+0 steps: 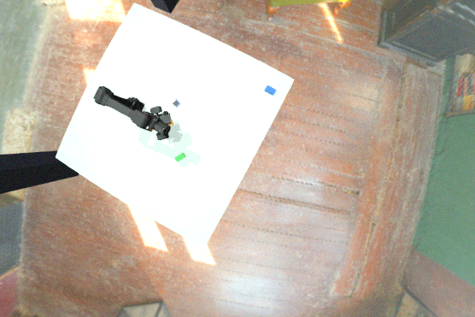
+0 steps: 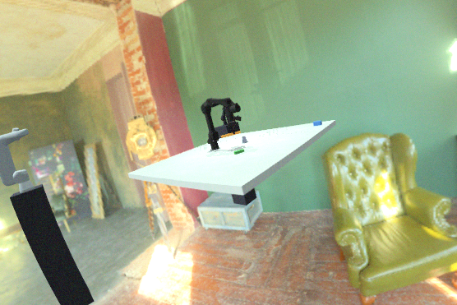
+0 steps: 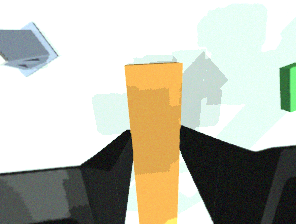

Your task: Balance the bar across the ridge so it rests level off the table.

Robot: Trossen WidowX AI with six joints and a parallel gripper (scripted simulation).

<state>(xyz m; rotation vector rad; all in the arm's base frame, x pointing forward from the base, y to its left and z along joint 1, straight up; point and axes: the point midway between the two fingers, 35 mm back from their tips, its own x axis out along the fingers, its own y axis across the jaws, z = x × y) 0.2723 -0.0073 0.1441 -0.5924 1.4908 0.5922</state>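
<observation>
Now: the orange bar 20 mm to the right of my gripper tip and 20 mm behind it. The rest, counted from my gripper tip: green block 160 mm to the right, 150 mm ahead, 100 mm below; blue block 510 mm to the left, 470 mm ahead, 90 mm below.
</observation>
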